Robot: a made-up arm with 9 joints. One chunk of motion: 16 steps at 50 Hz.
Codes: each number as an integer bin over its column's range. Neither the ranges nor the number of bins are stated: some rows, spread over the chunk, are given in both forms.
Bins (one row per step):
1: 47 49 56 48 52 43
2: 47 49 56 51 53 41
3: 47 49 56 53 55 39
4: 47 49 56 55 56 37
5: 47 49 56 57 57 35
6: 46 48 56 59 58 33
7: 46 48 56 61 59 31
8: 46 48 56 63 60 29
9: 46 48 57 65 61 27
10: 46 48 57 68 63 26
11: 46 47 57 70 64 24
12: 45 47 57 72 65 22
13: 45 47 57 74 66 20
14: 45 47 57 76 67 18
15: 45 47 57 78 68 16
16: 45 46 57 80 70 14
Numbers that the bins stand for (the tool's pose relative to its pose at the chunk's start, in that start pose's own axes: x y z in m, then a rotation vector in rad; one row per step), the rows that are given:
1: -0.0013 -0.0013 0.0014 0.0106 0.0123 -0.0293
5: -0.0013 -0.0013 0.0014 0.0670 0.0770 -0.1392
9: -0.0038 -0.0039 0.0039 0.1171 0.1287 -0.2491
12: -0.0064 -0.0066 0.0039 0.1609 0.1804 -0.3178
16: -0.0064 -0.0092 0.0039 0.2110 0.2451 -0.4277
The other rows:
2: -0.0013 -0.0013 0.0014 0.0294 0.0253 -0.0568
3: -0.0013 -0.0013 0.0014 0.0419 0.0511 -0.0842
4: -0.0013 -0.0013 0.0014 0.0544 0.0640 -0.1117
6: -0.0038 -0.0039 0.0014 0.0795 0.0899 -0.1667
7: -0.0038 -0.0039 0.0014 0.0920 0.1028 -0.1941
8: -0.0038 -0.0039 0.0014 0.1045 0.1158 -0.2216
10: -0.0038 -0.0039 0.0039 0.1359 0.1545 -0.2628
11: -0.0038 -0.0066 0.0039 0.1484 0.1675 -0.2903
13: -0.0064 -0.0066 0.0039 0.1734 0.1933 -0.3453
14: -0.0064 -0.0066 0.0039 0.1860 0.2063 -0.3727
15: -0.0064 -0.0066 0.0039 0.1985 0.2192 -0.4002

